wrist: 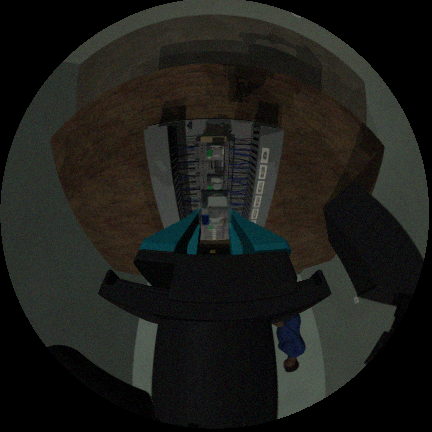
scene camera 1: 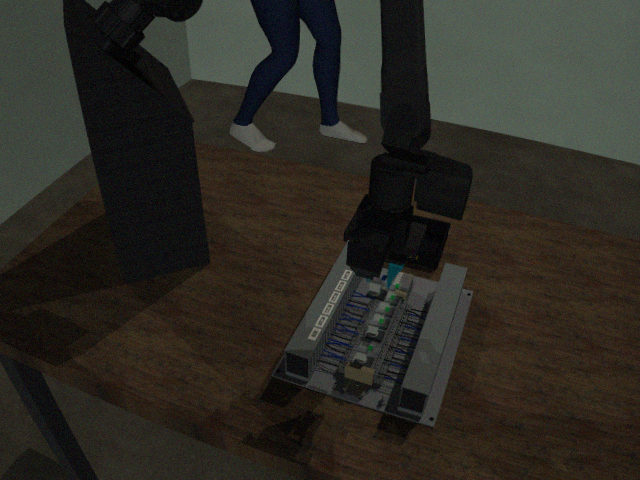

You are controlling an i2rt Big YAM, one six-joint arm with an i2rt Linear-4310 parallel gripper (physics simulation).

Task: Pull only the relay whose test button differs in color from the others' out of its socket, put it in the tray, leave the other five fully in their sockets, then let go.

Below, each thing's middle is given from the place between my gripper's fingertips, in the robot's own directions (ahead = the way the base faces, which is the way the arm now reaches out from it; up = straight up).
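Measured from the grey panel (scene camera 1: 326, 379), my hand is 17 cm above it, 1 cm past it and 6 cm to the right of it.
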